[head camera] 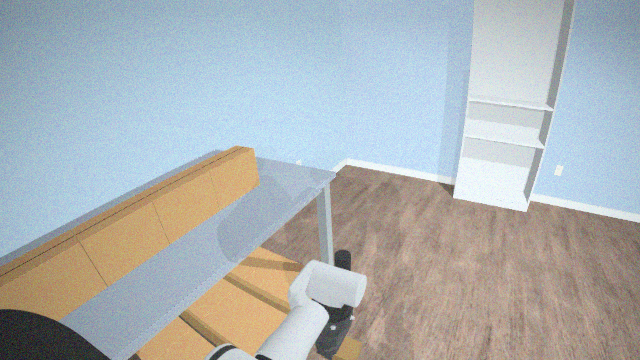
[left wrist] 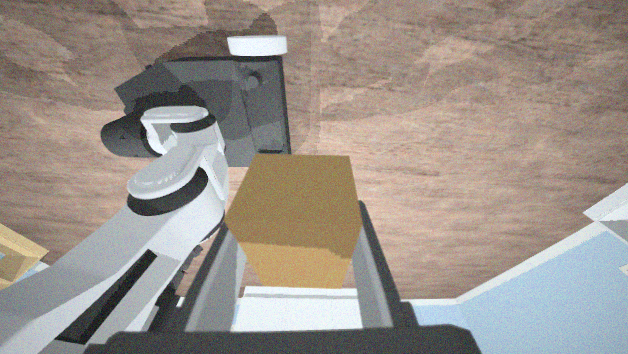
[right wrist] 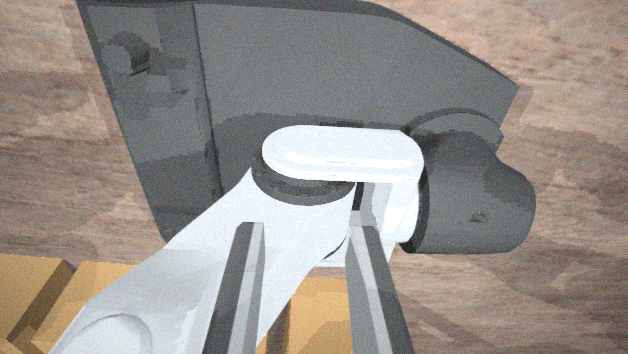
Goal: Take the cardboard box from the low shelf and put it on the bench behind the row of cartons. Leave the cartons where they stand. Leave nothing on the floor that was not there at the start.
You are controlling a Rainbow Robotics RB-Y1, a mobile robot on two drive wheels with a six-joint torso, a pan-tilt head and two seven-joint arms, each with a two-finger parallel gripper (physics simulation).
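Frame: origin at the robot's base, x ahead, y up, z right, level; millimetres.
Where they show: left gripper, fingertip midpoint: (head camera: 334, 347) (left wrist: 299, 210); right gripper, fingertip midpoint: (right wrist: 306, 241).
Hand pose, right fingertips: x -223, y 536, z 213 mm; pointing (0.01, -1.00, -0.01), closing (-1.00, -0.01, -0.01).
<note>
Each offset is from my right fingertips to the top centre of the thing. "spot": to the spot under its first point. Level surfaces: height alone.
My left gripper (left wrist: 299, 210) is shut on the cardboard box {dy +295, dx +407, dz -414 mm} (left wrist: 300, 200) (head camera: 348, 349), with one finger on each side of it. The box is held above the floor; part of it shows at the bottom edge in the head view. The row of cartons {dy +560, dx +543, dz -1129 mm} (head camera: 187, 215) stands on the grey bench {dy +379 mm} (head camera: 297, 175), at the left in the head view. A narrow strip of bench top shows behind the row. The held box is right of and below the bench in that picture. My right gripper (right wrist: 306, 241) is open and empty. I cannot identify the low shelf in these views.
Large cartons (head camera: 240, 310) lie under the bench, beside my left arm in the picture. A bench leg {spot: dy +100, dx +1086, dz -811 mm} (head camera: 325, 225) stands just beyond that arm. A tall white shelf unit (head camera: 492, 182) stands against the wall at the right. My dark base (left wrist: 265, 110) (right wrist: 300, 65) shows in the wrist views.
</note>
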